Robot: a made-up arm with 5 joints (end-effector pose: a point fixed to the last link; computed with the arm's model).
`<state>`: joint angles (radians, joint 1 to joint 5).
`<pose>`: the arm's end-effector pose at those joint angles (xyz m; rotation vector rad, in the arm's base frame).
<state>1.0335 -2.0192 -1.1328 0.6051 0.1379</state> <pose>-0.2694 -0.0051 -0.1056 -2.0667 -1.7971 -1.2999</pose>
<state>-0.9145 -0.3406 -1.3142 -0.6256 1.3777</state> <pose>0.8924 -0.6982 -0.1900 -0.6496 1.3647 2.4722</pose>
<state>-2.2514 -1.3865 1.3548 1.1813 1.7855</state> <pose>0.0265 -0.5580 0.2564 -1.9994 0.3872 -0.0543</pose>
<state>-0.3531 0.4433 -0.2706 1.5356 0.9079</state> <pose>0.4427 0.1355 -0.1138 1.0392 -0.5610 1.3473</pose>
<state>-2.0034 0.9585 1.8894 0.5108 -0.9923</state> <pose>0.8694 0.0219 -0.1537 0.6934 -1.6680 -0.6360</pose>
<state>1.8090 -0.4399 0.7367 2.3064 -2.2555</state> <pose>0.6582 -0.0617 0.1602 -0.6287 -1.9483 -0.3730</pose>
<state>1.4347 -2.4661 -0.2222 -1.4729 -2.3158</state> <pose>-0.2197 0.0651 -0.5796 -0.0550 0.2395 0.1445</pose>
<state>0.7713 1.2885 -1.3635 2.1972 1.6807</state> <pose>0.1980 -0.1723 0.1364 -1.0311 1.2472 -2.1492</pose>
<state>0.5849 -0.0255 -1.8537 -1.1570 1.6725</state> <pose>1.2585 0.2243 -0.1338 -1.7492 -0.9048 2.4442</pose>
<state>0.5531 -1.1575 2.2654 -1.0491 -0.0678</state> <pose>-0.0402 0.5827 0.1619 -1.6428 1.9077 -1.0238</pose>
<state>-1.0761 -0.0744 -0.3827 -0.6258 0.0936</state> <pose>0.5720 -0.6676 0.2156 -1.6597 0.2557 0.4725</pose>
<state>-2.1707 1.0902 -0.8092 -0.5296 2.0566</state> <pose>0.9364 0.4963 0.1586 1.1718 -1.5764 -0.6630</pose>
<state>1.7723 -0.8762 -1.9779 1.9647 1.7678</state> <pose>0.4101 0.2337 -0.0651 -0.9851 0.1970 -0.1849</pose>
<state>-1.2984 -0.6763 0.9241 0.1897 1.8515</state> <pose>0.0243 -0.5067 -0.1068 -0.8514 0.8942 0.4400</pose>
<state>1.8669 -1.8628 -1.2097 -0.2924 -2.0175</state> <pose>-0.4334 0.4762 0.0330 0.7907 1.3073 0.8572</pose>
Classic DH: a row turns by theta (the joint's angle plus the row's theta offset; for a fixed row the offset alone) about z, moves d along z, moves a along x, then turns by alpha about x. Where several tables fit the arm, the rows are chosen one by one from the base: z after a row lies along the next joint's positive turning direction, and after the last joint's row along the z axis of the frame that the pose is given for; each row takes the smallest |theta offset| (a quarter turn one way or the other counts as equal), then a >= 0, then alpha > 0; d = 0 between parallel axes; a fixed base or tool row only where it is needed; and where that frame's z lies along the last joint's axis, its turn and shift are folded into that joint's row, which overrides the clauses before.
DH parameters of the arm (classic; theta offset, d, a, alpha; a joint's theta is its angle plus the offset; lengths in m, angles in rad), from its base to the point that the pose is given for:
base (fixed): 1.5708 0.0441 0 1.5708
joint 1: -1.5708 0.245 0.0278 1.5708
joint 2: 1.5708 -0.0352 0.3708 1.5708
joint 3: 1.5708 0.0991 0.2241 1.5708
joint 4: 0 -0.1281 -0.0112 1.5708
joint 5: 1.4475 0 -0.0683 0
tool (fixed): 0.1233 -0.4267 0 0

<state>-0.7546 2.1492 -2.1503 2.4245 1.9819</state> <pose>-0.1022 0.0317 0.2370 0.4991 1.6029 2.5262</pose>
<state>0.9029 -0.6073 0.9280 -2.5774 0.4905</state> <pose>0.3185 -0.2417 0.1385 -1.5618 1.3820 1.1257</pose>
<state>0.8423 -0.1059 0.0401 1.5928 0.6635</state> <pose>0.4243 0.2837 0.1200 2.3400 -0.6908 0.2001</pose>
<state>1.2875 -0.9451 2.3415 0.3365 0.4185</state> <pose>0.0936 0.7194 0.0822 0.1687 1.1945 -1.1765</pose>
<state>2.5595 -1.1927 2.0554 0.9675 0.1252</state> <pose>0.1507 0.2567 0.7010 1.3996 1.7038 -0.6635</pose>
